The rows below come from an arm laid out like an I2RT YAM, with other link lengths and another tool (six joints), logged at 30 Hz.
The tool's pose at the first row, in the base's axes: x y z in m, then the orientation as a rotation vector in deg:
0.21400 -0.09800 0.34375 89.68 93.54 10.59
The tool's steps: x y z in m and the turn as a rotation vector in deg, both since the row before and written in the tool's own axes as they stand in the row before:
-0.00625 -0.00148 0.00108 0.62 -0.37 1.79
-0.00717 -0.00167 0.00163 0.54 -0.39 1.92
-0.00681 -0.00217 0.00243 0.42 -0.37 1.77
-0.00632 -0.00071 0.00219 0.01 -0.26 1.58
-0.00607 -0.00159 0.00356 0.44 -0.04 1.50
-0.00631 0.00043 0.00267 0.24 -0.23 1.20
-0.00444 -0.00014 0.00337 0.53 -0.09 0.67
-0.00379 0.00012 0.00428 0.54 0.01 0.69
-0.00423 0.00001 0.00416 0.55 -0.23 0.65
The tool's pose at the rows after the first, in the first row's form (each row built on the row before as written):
0.21271 -0.10426 0.34501 91.59 92.09 10.75
0.21129 -0.11159 0.34610 93.53 90.48 11.02
0.20984 -0.11900 0.34606 95.24 88.93 11.32
0.20925 -0.12566 0.34679 96.48 87.46 11.92
0.20876 -0.13280 0.34587 98.01 86.35 12.35
0.20903 -0.13959 0.34682 99.11 85.27 12.60
0.20971 -0.14509 0.34618 100.04 84.83 12.49
0.21125 -0.15043 0.34484 101.00 84.44 12.48
0.21244 -0.15611 0.34360 101.91 83.91 12.22

